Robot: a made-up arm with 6 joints.
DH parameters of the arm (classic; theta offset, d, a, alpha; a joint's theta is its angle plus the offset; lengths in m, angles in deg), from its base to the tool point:
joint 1: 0 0.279 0 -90
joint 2: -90 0 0.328 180
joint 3: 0 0 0 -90
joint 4: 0 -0.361 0 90
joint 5: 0 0.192 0 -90
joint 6: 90 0 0 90
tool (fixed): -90 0 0 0
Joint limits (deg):
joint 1: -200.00..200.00
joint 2: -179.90..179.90
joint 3: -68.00..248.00
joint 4: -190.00..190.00
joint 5: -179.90..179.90
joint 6: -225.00..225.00
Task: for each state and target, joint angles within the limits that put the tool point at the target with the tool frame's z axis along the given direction. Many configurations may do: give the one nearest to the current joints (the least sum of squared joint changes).
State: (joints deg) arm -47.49 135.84 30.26 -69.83 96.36 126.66
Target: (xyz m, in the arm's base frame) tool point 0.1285 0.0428 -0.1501 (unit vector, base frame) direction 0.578 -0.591 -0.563
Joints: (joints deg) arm -16.97 105.01 9.95 -114.12 95.34 119.93
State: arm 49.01 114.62 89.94 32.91 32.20 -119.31
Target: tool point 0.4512 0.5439 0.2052 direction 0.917 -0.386 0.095
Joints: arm 62.76 108.16 94.49 37.56 5.73 -121.34
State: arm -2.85 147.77 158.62 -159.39 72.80 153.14
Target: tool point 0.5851 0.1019 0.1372 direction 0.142 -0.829 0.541
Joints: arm -8.33 138.94 163.54 -165.15 70.28 119.40
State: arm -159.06 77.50 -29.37 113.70 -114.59 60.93
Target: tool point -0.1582 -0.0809 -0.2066 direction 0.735 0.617 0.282
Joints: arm -165.62 108.26 -29.09 101.74 -118.81 59.46
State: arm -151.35 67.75 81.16 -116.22 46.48 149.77
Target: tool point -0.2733 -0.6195 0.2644 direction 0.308 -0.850 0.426
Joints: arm -118.50 65.57 70.78 -106.77 40.16 170.85
